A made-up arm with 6 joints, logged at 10 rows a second.
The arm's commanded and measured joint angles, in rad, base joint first. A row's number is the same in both.
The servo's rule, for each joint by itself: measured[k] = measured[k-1] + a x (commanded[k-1-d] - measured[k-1]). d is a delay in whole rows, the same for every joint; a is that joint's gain. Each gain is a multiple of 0.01, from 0.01 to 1. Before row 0 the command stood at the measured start. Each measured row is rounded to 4 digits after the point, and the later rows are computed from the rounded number. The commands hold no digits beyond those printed.
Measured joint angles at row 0: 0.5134 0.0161 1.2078 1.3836 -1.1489 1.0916
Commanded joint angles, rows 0 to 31: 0.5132 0.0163 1.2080 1.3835 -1.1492 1.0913; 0.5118 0.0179 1.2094 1.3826 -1.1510 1.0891; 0.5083 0.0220 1.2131 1.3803 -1.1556 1.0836; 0.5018 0.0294 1.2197 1.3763 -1.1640 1.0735; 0.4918 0.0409 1.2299 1.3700 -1.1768 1.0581; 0.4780 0.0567 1.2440 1.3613 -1.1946 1.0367; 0.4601 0.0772 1.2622 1.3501 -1.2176 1.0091; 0.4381 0.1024 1.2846 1.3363 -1.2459 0.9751; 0.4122 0.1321 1.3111 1.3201 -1.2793 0.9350; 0.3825 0.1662 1.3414 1.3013 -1.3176 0.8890; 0.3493 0.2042 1.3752 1.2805 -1.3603 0.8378; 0.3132 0.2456 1.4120 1.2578 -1.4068 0.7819; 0.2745 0.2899 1.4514 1.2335 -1.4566 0.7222; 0.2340 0.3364 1.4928 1.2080 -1.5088 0.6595; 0.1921 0.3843 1.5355 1.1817 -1.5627 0.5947; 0.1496 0.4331 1.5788 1.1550 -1.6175 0.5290; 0.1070 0.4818 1.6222 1.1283 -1.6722 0.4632; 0.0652 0.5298 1.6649 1.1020 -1.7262 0.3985; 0.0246 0.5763 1.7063 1.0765 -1.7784 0.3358; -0.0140 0.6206 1.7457 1.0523 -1.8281 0.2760; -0.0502 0.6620 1.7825 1.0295 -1.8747 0.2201; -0.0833 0.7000 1.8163 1.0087 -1.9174 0.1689; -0.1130 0.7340 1.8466 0.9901 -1.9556 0.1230; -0.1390 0.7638 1.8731 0.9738 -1.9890 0.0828; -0.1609 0.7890 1.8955 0.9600 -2.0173 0.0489; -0.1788 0.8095 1.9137 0.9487 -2.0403 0.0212; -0.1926 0.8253 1.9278 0.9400 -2.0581 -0.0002; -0.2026 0.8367 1.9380 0.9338 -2.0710 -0.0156; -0.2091 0.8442 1.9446 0.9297 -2.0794 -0.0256; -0.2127 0.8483 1.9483 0.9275 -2.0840 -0.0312; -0.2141 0.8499 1.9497 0.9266 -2.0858 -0.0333; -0.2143 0.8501 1.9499 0.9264 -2.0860 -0.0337
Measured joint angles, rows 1 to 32: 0.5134 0.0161 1.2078 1.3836 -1.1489 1.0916; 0.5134 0.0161 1.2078 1.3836 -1.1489 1.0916; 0.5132 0.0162 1.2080 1.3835 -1.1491 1.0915; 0.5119 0.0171 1.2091 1.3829 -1.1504 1.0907; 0.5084 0.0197 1.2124 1.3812 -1.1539 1.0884; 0.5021 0.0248 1.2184 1.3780 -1.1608 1.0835; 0.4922 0.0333 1.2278 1.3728 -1.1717 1.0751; 0.4786 0.0457 1.2411 1.3653 -1.1873 1.0624; 0.4608 0.0624 1.2584 1.3554 -1.2079 1.0448; 0.4390 0.0836 1.2799 1.3430 -1.2337 1.0218; 0.4133 0.1093 1.3055 1.3281 -1.2647 0.9932; 0.3837 0.1395 1.3349 1.3107 -1.3007 0.9588; 0.3507 0.1738 1.3679 1.2911 -1.3412 0.9189; 0.3147 0.2119 1.4041 1.2695 -1.3858 0.8737; 0.2761 0.2532 1.4429 1.2461 -1.4339 0.8237; 0.2357 0.2973 1.4838 1.2213 -1.4848 0.7695; 0.1938 0.3434 1.5262 1.1956 -1.5378 0.7118; 0.1514 0.3909 1.5693 1.1692 -1.5920 0.6515; 0.1088 0.4391 1.6127 1.1426 -1.6465 0.5894; 0.0669 0.4872 1.6555 1.1162 -1.7007 0.5264; 0.0263 0.5344 1.6972 1.0904 -1.7535 0.4635; -0.0124 0.5801 1.7370 1.0656 -1.8042 0.4016; -0.0487 0.6235 1.7743 1.0421 -1.8521 0.3417; -0.0819 0.6640 1.8087 1.0204 -1.8965 0.2847; -0.1118 0.7011 1.8398 1.0007 -1.9367 0.2313; -0.1379 0.7343 1.8671 0.9832 -1.9723 0.1823; -0.1600 0.7633 1.8904 0.9681 -2.0029 0.1383; -0.1780 0.7878 1.9095 0.9555 -2.0283 0.0997; -0.1920 0.8077 1.9245 0.9454 -2.0486 0.0667; -0.2022 0.8231 1.9356 0.9379 -2.0638 0.0395; -0.2088 0.8343 1.9430 0.9326 -2.0744 0.0180; -0.2125 0.8417 1.9473 0.9293 -2.0809 0.0018
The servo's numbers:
d 2
a 0.96 0.53 0.82 0.65 0.68 0.33

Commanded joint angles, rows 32 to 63: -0.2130 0.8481 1.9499 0.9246 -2.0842 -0.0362; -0.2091 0.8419 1.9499 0.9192 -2.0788 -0.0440; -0.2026 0.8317 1.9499 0.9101 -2.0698 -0.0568; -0.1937 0.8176 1.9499 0.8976 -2.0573 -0.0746; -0.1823 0.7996 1.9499 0.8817 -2.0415 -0.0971; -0.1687 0.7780 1.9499 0.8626 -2.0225 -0.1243; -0.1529 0.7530 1.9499 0.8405 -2.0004 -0.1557; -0.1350 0.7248 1.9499 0.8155 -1.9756 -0.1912; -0.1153 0.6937 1.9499 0.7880 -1.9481 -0.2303; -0.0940 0.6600 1.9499 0.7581 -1.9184 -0.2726; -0.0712 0.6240 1.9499 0.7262 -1.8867 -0.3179; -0.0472 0.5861 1.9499 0.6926 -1.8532 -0.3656; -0.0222 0.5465 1.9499 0.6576 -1.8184 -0.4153; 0.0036 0.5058 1.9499 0.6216 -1.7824 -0.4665; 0.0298 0.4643 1.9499 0.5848 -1.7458 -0.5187; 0.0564 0.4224 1.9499 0.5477 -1.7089 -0.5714; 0.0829 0.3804 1.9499 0.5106 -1.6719 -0.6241; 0.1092 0.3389 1.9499 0.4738 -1.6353 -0.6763; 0.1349 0.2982 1.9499 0.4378 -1.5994 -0.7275; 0.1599 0.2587 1.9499 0.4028 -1.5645 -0.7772; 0.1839 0.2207 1.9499 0.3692 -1.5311 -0.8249; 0.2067 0.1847 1.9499 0.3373 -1.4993 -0.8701; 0.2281 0.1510 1.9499 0.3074 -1.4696 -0.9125; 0.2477 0.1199 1.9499 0.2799 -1.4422 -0.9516; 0.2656 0.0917 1.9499 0.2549 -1.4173 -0.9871; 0.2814 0.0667 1.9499 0.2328 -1.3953 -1.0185; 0.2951 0.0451 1.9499 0.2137 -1.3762 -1.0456; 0.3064 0.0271 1.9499 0.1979 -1.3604 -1.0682; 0.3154 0.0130 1.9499 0.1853 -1.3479 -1.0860; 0.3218 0.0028 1.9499 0.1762 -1.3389 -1.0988; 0.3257 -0.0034 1.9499 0.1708 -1.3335 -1.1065; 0.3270 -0.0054 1.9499 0.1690 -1.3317 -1.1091
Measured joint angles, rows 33 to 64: -0.2140 0.8460 1.9493 0.9275 -2.0842 -0.0098; -0.2143 0.8482 1.9498 0.9268 -2.0854 -0.0177; -0.2131 0.8481 1.9499 0.9254 -2.0846 -0.0238; -0.2093 0.8448 1.9499 0.9214 -2.0807 -0.0305; -0.2029 0.8379 1.9499 0.9141 -2.0733 -0.0392; -0.1941 0.8271 1.9499 0.9034 -2.0624 -0.0509; -0.1828 0.8125 1.9499 0.8893 -2.0482 -0.0661; -0.1693 0.7942 1.9499 0.8719 -2.0307 -0.0853; -0.1536 0.7724 1.9499 0.8515 -2.0101 -0.1085; -0.1357 0.7472 1.9499 0.8281 -1.9866 -0.1358; -0.1161 0.7188 1.9499 0.8020 -1.9604 -0.1670; -0.0949 0.6876 1.9499 0.7735 -1.9318 -0.2018; -0.0721 0.6539 1.9499 0.7428 -1.9011 -0.2401; -0.0482 0.6180 1.9499 0.7102 -1.8685 -0.2815; -0.0232 0.5801 1.9499 0.6760 -1.8344 -0.3257; 0.0025 0.5407 1.9499 0.6406 -1.7990 -0.3722; 0.0287 0.5002 1.9499 0.6043 -1.7628 -0.4205; 0.0553 0.4590 1.9499 0.5675 -1.7261 -0.4703; 0.0818 0.4173 1.9499 0.5305 -1.6892 -0.5211; 0.1081 0.3757 1.9499 0.4936 -1.6525 -0.5723; 0.1338 0.3346 1.9499 0.4573 -1.6164 -0.6235; 0.1589 0.2944 1.9499 0.4219 -1.5811 -0.6742; 0.1829 0.2553 1.9499 0.3876 -1.5471 -0.7239; 0.2057 0.2179 1.9499 0.3549 -1.5146 -0.7721; 0.2272 0.1824 1.9499 0.3240 -1.4840 -0.8184; 0.2469 0.1493 1.9499 0.2953 -1.4556 -0.8624; 0.2649 0.1188 1.9499 0.2690 -1.4296 -0.9036; 0.2807 0.0912 1.9499 0.2455 -1.4063 -0.9415; 0.2945 0.0668 1.9499 0.2248 -1.3858 -0.9759; 0.3059 0.0458 1.9499 0.2073 -1.3685 -1.0064; 0.3150 0.0284 1.9499 0.1930 -1.3545 -1.0327; 0.3215 0.0148 1.9499 0.1821 -1.3439 -1.0545
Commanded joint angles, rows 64 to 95: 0.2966 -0.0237 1.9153 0.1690 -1.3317 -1.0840; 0.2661 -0.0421 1.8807 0.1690 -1.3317 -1.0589; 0.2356 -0.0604 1.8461 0.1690 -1.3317 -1.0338; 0.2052 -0.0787 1.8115 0.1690 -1.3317 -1.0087; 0.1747 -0.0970 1.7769 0.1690 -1.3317 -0.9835; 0.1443 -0.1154 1.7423 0.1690 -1.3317 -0.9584; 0.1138 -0.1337 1.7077 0.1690 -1.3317 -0.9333; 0.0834 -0.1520 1.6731 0.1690 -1.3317 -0.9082; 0.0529 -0.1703 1.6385 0.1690 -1.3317 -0.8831; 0.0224 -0.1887 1.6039 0.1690 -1.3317 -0.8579; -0.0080 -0.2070 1.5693 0.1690 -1.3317 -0.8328; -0.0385 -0.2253 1.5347 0.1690 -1.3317 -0.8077; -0.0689 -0.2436 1.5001 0.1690 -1.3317 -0.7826; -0.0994 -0.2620 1.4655 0.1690 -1.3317 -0.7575; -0.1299 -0.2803 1.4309 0.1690 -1.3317 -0.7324; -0.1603 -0.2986 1.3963 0.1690 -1.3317 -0.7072; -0.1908 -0.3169 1.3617 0.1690 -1.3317 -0.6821; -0.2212 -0.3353 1.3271 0.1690 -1.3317 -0.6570; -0.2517 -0.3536 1.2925 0.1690 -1.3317 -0.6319; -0.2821 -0.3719 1.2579 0.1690 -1.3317 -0.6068; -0.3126 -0.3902 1.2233 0.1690 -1.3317 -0.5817; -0.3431 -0.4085 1.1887 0.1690 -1.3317 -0.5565; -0.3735 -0.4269 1.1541 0.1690 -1.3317 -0.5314; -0.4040 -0.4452 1.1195 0.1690 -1.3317 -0.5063; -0.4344 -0.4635 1.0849 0.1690 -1.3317 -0.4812; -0.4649 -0.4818 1.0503 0.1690 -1.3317 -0.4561; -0.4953 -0.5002 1.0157 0.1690 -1.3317 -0.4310; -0.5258 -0.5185 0.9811 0.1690 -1.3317 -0.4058; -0.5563 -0.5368 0.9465 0.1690 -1.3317 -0.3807; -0.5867 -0.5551 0.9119 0.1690 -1.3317 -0.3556; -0.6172 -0.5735 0.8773 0.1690 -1.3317 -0.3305; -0.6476 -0.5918 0.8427 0.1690 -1.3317 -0.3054
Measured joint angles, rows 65 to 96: 0.3255 0.0052 1.9499 0.1748 -1.3368 -1.0717; 0.3269 -0.0004 1.9499 0.1710 -1.3333 -1.0840; 0.2978 -0.0127 1.9215 0.1697 -1.3322 -1.0840; 0.2674 -0.0283 1.8880 0.1692 -1.3319 -1.0757; 0.2369 -0.0453 1.8536 0.1691 -1.3318 -1.0619; 0.2065 -0.0630 1.8191 0.1690 -1.3317 -1.0443; 0.1760 -0.0810 1.7845 0.1690 -1.3317 -1.0242; 0.1456 -0.0992 1.7499 0.1690 -1.3317 -1.0025; 0.1151 -0.1175 1.7153 0.1690 -1.3317 -0.9797; 0.0847 -0.1358 1.6807 0.1690 -1.3317 -0.9561; 0.0542 -0.1541 1.6461 0.1690 -1.3317 -0.9320; 0.0237 -0.1724 1.6115 0.1690 -1.3317 -0.9075; -0.0067 -0.1907 1.5769 0.1690 -1.3317 -0.8828; -0.0372 -0.2090 1.5423 0.1690 -1.3317 -0.8580; -0.0676 -0.2273 1.5077 0.1690 -1.3317 -0.8331; -0.0981 -0.2457 1.4731 0.1690 -1.3317 -0.8082; -0.1286 -0.2640 1.4385 0.1690 -1.3317 -0.7832; -0.1590 -0.2823 1.4039 0.1690 -1.3317 -0.7581; -0.1895 -0.3006 1.3693 0.1690 -1.3317 -0.7330; -0.2199 -0.3190 1.3347 0.1690 -1.3317 -0.7079; -0.2504 -0.3373 1.3001 0.1690 -1.3317 -0.6828; -0.2808 -0.3556 1.2655 0.1690 -1.3317 -0.6577; -0.3113 -0.3739 1.2309 0.1690 -1.3317 -0.6326; -0.3418 -0.3922 1.1963 0.1690 -1.3317 -0.6075; -0.3722 -0.4106 1.1617 0.1690 -1.3317 -0.5824; -0.4027 -0.4289 1.1271 0.1690 -1.3317 -0.5573; -0.4331 -0.4472 1.0925 0.1690 -1.3317 -0.5322; -0.4636 -0.4655 1.0579 0.1690 -1.3317 -0.5071; -0.4940 -0.4839 1.0233 0.1690 -1.3317 -0.4820; -0.5245 -0.5022 0.9887 0.1690 -1.3317 -0.4569; -0.5550 -0.5205 0.9541 0.1690 -1.3317 -0.4318; -0.5854 -0.5388 0.9195 0.1690 -1.3317 -0.4067
